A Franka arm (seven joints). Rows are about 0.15 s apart.
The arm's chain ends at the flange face. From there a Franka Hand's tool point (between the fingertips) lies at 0.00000 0.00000 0.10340 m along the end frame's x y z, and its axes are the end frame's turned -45 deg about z.
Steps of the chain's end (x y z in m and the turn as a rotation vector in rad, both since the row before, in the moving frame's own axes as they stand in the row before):
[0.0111, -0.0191, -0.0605, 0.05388, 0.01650, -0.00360]
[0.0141, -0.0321, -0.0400, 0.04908, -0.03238, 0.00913]
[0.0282, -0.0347, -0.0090, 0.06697, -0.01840, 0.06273]
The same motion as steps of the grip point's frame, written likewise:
[0.0265, -0.0084, -0.0607, 0.02643, 0.04977, -0.00360]
[0.0339, -0.0187, -0.0402, 0.05760, 0.01181, 0.00913]
[0.0482, -0.0107, -0.0092, 0.06037, 0.03434, 0.06273]

